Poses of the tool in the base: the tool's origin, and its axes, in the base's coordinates. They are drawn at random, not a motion.
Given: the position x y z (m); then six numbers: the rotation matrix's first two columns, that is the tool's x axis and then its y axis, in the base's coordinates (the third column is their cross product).
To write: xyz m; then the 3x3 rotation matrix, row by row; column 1 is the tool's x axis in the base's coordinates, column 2 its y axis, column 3 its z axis. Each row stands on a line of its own. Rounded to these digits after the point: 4 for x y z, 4 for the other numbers.
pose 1, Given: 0.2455 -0.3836 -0.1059 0.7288 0.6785 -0.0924 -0.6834 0.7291 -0.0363
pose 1, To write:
0.2455 -0.3836 -0.1059
0.7288 -0.6834 0.0427
0.6785 0.7291 0.0896
-0.0924 -0.0363 0.9951

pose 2, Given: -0.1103 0.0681 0.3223 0.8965 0.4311 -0.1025 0.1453 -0.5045 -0.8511
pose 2, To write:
-0.1103 0.0681 0.3223
0.8965 0.1453 -0.4186
0.4311 -0.5045 0.7481
-0.1025 -0.8511 -0.5149

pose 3, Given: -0.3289 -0.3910 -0.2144 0.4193 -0.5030 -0.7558 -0.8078 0.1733 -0.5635
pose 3, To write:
-0.3289 -0.3910 -0.2144
0.4193 -0.8078 0.4144
-0.5030 0.1733 0.8468
-0.7558 -0.5635 -0.3337

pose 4, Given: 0.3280 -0.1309 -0.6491 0.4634 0.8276 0.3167 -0.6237 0.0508 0.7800
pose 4, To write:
0.3280 -0.1309 -0.6491
0.4634 -0.6237 0.6294
0.8276 0.0508 -0.5590
0.3167 0.7800 0.5397

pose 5, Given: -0.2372 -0.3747 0.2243 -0.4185 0.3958 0.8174 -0.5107 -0.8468 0.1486
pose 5, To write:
-0.2372 -0.3747 0.2243
-0.4185 -0.5107 0.7510
0.3958 -0.8468 -0.3553
0.8174 0.1486 0.5565

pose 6, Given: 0.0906 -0.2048 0.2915 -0.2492 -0.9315 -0.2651 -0.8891 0.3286 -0.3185
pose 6, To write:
0.0906 -0.2048 0.2915
-0.2492 -0.8891 0.3838
-0.9315 0.3286 0.1563
-0.2651 -0.3185 -0.9101

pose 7, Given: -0.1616 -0.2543 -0.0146 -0.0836 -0.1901 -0.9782 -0.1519 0.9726 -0.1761
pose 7, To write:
-0.1616 -0.2543 -0.0146
-0.0836 -0.1519 0.9849
-0.1901 0.9726 0.1339
-0.9782 -0.1761 -0.1102

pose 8, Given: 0.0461 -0.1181 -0.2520 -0.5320 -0.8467 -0.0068 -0.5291 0.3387 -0.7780
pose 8, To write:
0.0461 -0.1181 -0.2520
-0.5320 -0.5291 0.6610
-0.8467 0.3387 -0.4103
-0.0068 -0.7780 -0.6282

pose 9, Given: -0.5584 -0.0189 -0.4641 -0.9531 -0.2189 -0.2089 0.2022 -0.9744 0.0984
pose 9, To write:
-0.5584 -0.0189 -0.4641
-0.9531 0.2022 -0.2251
-0.2189 -0.9744 0.0515
-0.2089 0.0984 0.9730

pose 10, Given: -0.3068 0.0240 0.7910 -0.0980 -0.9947 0.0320 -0.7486 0.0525 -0.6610
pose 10, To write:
-0.3068 0.0240 0.7910
-0.0980 -0.7486 0.6558
-0.9947 0.0525 -0.0887
0.0320 -0.6610 -0.7498

